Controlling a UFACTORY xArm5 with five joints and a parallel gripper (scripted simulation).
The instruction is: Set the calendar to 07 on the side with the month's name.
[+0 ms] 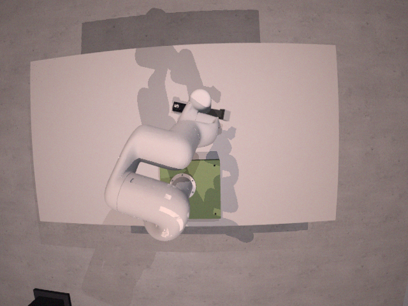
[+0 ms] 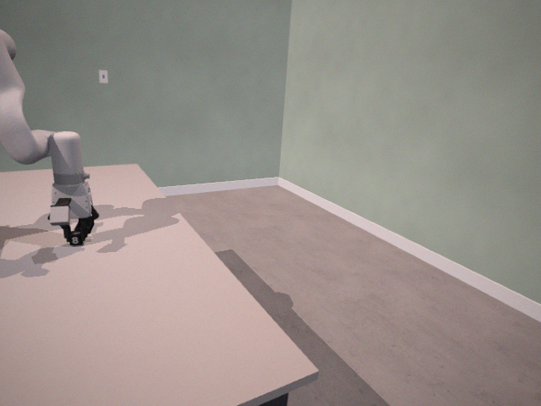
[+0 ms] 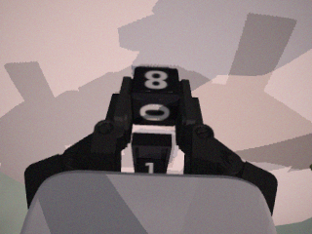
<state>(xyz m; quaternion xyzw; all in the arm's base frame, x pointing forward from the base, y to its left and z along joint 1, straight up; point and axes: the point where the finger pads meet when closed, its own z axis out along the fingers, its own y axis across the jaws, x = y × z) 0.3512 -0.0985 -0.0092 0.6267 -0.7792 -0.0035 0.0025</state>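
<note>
The black cube is 10 mm below my hand. Also, from my hand: black calendar tray 110 mm to the left, 20 mm below, 20 mm ahead.
</note>
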